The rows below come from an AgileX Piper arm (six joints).
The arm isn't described. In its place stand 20 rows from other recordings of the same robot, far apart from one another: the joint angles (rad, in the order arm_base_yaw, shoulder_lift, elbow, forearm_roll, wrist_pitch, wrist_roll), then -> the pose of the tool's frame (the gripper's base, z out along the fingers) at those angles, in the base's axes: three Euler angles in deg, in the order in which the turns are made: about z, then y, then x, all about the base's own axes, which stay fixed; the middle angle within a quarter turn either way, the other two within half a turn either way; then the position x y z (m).
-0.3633, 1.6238, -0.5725, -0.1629, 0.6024, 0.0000 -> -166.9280 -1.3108 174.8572 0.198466 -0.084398 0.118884
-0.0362, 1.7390, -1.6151, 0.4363, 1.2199, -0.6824 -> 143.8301 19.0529 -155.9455 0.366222 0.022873 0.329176
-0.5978, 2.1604, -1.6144, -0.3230, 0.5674, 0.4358 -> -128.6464 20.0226 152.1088 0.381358 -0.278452 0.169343
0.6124, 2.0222, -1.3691, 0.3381, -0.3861, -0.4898 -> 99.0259 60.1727 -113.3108 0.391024 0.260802 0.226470
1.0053, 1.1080, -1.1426, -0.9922, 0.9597, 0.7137 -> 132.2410 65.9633 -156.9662 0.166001 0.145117 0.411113
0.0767, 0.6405, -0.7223, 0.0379, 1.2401, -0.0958 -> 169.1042 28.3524 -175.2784 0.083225 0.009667 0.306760
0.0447, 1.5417, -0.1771, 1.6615, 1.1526, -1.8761 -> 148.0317 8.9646 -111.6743 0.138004 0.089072 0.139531
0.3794, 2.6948, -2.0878, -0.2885, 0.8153, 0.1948 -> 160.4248 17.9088 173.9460 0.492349 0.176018 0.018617
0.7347, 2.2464, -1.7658, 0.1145, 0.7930, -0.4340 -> 114.5806 13.0043 -161.2629 0.351989 0.327975 0.159435
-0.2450, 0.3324, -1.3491, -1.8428, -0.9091, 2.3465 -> 48.7519 39.5141 -54.0158 -0.098396 0.095885 0.526711
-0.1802, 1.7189, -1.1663, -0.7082, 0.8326, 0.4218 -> -164.8263 14.9137 146.3149 0.332152 -0.105014 0.230557
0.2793, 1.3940, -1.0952, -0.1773, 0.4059, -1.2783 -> 75.6644 53.5315 -164.5652 0.302074 0.080041 0.324485
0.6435, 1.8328, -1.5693, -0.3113, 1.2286, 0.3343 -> 158.8899 18.1549 172.3203 0.317286 0.205143 0.277733
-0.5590, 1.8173, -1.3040, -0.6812, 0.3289, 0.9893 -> -110.2311 32.3309 137.1662 0.340115 -0.234595 0.247433
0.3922, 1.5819, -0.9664, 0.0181, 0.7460, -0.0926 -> 151.8876 15.3875 -172.6677 0.273087 0.114166 0.210528
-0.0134, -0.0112, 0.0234, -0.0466, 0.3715, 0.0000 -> -176.7015 72.9451 174.1834 0.052582 -0.002244 0.172611
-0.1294, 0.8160, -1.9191, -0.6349, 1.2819, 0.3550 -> -83.7900 47.9138 91.8893 -0.024336 -0.049005 0.594133
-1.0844, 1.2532, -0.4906, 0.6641, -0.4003, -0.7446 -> -106.4183 12.3176 110.1331 0.093241 -0.223096 0.233124
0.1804, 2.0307, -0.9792, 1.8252, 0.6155, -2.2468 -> 121.3735 28.3615 -131.9323 0.358961 0.117156 0.111910
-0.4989, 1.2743, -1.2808, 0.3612, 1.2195, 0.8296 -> -102.8490 32.1252 -174.0272 0.225782 -0.088637 0.373063
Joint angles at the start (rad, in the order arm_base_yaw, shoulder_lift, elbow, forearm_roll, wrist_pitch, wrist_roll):
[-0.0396 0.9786 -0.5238 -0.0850 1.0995 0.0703]
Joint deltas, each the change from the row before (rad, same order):
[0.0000 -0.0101 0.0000 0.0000 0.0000 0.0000]
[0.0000 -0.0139 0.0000 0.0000 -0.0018 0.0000]
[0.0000 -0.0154 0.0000 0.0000 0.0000 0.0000]
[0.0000 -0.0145 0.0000 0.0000 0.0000 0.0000]
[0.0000 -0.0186 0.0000 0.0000 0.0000 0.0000]
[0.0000 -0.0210 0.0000 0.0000 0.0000 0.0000]
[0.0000 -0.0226 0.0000 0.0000 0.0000 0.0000]
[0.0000 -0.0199 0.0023 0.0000 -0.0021 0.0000]
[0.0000 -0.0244 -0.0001 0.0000 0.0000 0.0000]
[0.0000 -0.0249 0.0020 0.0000 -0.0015 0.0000]
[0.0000 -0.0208 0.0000 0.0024 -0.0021 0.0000]
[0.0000 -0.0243 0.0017 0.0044 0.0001 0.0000]
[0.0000 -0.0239 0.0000 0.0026 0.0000 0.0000]
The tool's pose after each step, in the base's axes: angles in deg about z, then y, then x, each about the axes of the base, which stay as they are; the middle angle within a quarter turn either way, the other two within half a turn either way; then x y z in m. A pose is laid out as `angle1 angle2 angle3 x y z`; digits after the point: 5 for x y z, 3 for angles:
-175.409 6.407 175.375 0.12449 -0.01182 0.22030
-175.344 7.304 175.335 0.12328 -0.01177 0.22205
-175.272 8.182 175.290 0.12175 -0.01171 0.22394
-175.202 9.010 175.247 0.12027 -0.01165 0.22570
-175.112 10.071 175.190 0.11834 -0.01157 0.22792
-175.009 11.269 175.123 0.11611 -0.01148 0.23039
-174.896 12.558 175.049 0.11366 -0.01139 0.23300
-174.805 13.682 174.986 0.11135 -0.01129 0.23467
-174.678 15.079 174.899 0.10860 -0.01118 0.23739
-174.555 16.471 174.811 0.10563 -0.01106 0.23955
-174.416 17.780 174.856 0.10338 -0.01076 0.24177
-174.254 19.070 175.002 0.10029 -0.01029 0.24375
-174.107 20.437 175.046 0.09739 -0.00996 0.24610

